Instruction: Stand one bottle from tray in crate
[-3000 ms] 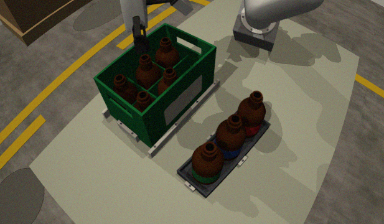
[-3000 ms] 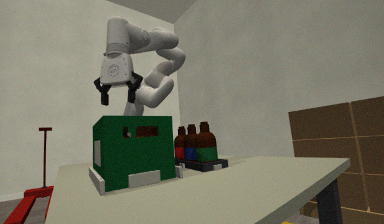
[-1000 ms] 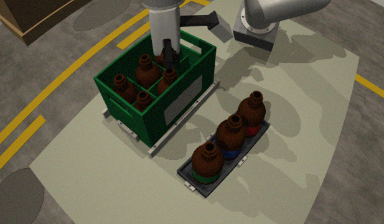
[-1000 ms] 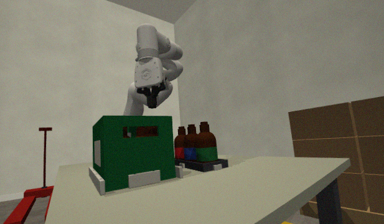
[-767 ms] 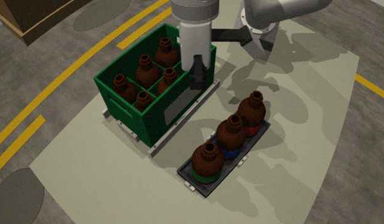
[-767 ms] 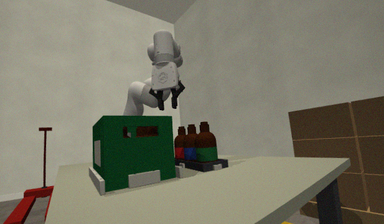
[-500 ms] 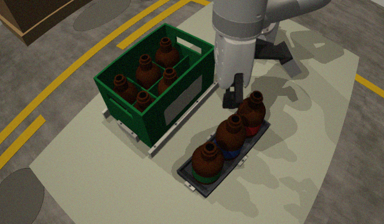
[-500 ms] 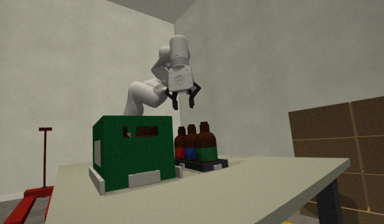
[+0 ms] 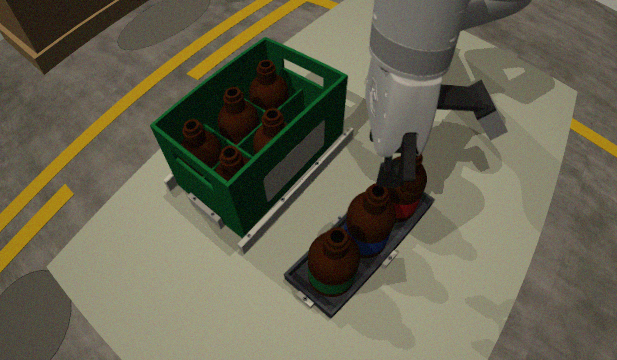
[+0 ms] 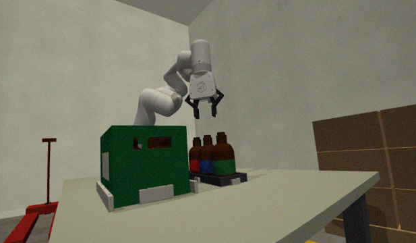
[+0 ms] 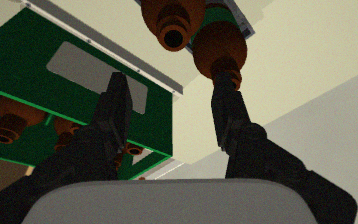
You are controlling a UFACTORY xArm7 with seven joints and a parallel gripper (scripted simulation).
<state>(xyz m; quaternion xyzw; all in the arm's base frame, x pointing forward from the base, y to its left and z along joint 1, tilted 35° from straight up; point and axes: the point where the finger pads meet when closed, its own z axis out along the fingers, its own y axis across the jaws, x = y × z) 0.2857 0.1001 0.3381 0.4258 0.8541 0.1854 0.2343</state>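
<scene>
Right now my hand is 23 cm above the dark tray. Round my hand: green crate: 1 cm behind, 24 cm to the right, 16 cm below.
</scene>
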